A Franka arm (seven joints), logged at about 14 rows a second.
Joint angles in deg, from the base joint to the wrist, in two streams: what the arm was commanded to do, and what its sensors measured. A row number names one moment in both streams.
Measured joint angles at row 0:
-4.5, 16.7, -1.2, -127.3, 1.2, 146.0, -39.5
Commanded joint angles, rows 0 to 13:
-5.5, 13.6, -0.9, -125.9, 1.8, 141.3, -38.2
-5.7, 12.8, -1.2, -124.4, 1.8, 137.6, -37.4
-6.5, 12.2, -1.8, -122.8, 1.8, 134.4, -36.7
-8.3, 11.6, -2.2, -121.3, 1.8, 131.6, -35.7
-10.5, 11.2, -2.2, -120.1, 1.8, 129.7, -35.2
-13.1, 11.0, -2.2, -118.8, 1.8, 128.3, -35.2
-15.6, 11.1, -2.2, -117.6, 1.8, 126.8, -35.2
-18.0, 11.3, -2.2, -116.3, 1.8, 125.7, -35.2
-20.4, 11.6, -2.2, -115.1, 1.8, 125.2, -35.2
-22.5, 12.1, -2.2, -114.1, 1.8, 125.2, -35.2
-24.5, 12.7, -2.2, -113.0, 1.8, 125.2, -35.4
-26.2, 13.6, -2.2, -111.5, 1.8, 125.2, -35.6
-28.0, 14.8, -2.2, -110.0, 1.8, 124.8, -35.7
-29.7, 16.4, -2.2, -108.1, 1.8, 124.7, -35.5
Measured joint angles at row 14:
-26.7, 12.8, -3.0, -113.1, 1.3, 126.5, -35.6
